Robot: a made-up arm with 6 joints. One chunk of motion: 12 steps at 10 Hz.
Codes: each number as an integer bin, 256 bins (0 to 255) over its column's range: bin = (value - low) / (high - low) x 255, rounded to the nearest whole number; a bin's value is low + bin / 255 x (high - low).
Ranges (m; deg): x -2.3..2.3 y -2.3..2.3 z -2.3..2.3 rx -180..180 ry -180..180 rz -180..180
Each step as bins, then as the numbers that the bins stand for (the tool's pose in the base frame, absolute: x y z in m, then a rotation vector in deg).
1 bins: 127 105 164 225 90 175
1 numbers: -0.0090 -0.4059 0.6584 137.65 -52.94 67.06
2 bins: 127 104 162 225 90 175
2 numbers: -0.0090 -0.4239 0.6224 137.65 -52.94 67.06
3 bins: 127 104 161 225 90 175
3 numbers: -0.0090 -0.4239 0.6043 137.65 -52.94 67.06
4 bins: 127 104 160 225 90 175
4 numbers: -0.0090 -0.4239 0.5863 137.65 -52.94 67.06
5 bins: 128 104 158 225 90 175
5 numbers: 0.0090 -0.4239 0.5502 137.65 -52.94 67.06
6 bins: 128 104 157 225 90 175
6 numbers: 0.0090 -0.4239 0.5322 137.65 -52.94 67.06
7 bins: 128 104 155 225 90 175
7 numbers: 0.0090 -0.4239 0.4961 137.65 -52.94 67.06
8 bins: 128 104 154 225 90 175
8 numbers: 0.0090 -0.4239 0.4780 137.65 -52.94 67.06
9 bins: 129 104 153 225 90 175
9 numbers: 0.0271 -0.4239 0.4600 137.65 -52.94 67.06
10 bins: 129 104 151 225 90 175
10 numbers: 0.0271 -0.4239 0.4239 137.65 -52.94 67.06
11 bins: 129 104 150 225 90 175
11 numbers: 0.0271 -0.4239 0.4059 137.65 -52.94 67.06
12 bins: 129 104 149 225 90 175
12 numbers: 0.0271 -0.4239 0.3878 137.65 -52.94 67.06
